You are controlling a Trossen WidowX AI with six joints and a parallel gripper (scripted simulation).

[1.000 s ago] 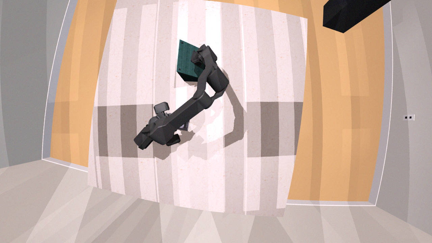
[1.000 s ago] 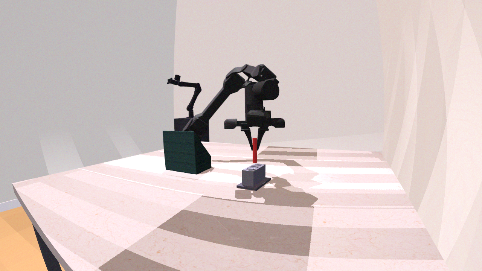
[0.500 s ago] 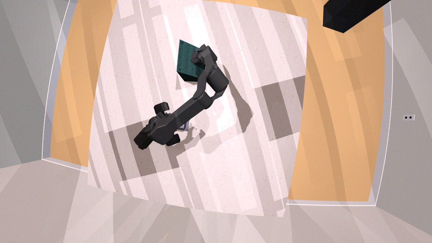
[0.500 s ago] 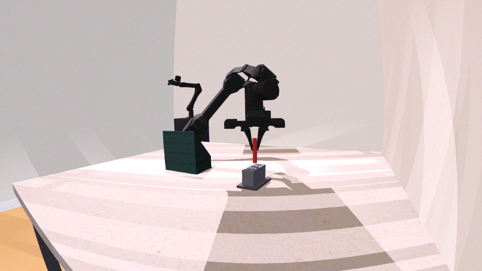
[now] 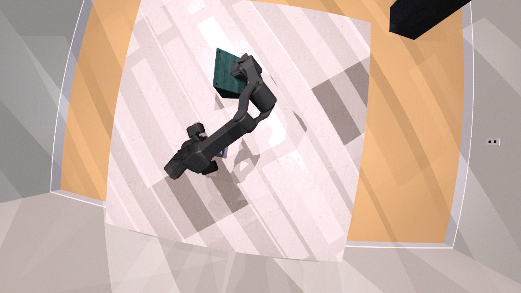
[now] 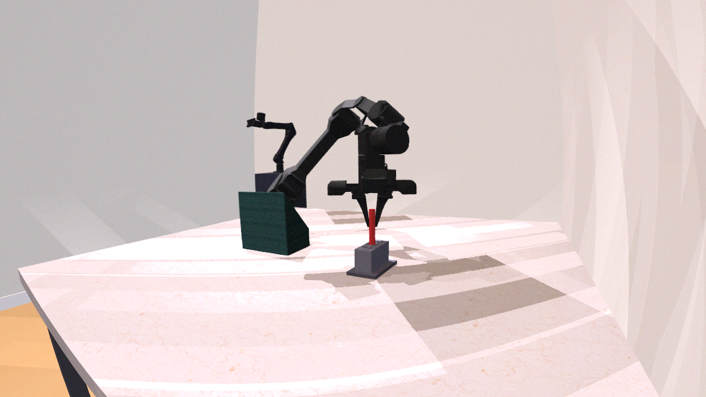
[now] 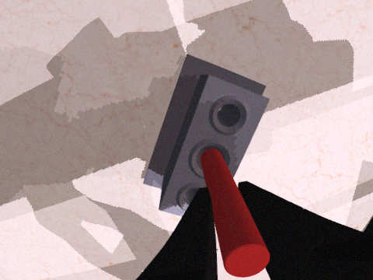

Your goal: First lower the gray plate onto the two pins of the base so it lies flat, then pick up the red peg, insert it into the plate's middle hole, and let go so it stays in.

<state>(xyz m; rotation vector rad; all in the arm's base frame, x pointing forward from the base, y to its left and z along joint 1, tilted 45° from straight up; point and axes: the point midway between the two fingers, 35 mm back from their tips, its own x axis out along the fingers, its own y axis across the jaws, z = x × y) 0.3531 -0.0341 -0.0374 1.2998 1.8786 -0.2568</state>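
Now: the red peg right at my gripper tip. Round my gripper tip: gray plate: 50 mm below; then flat base: 90 mm below.
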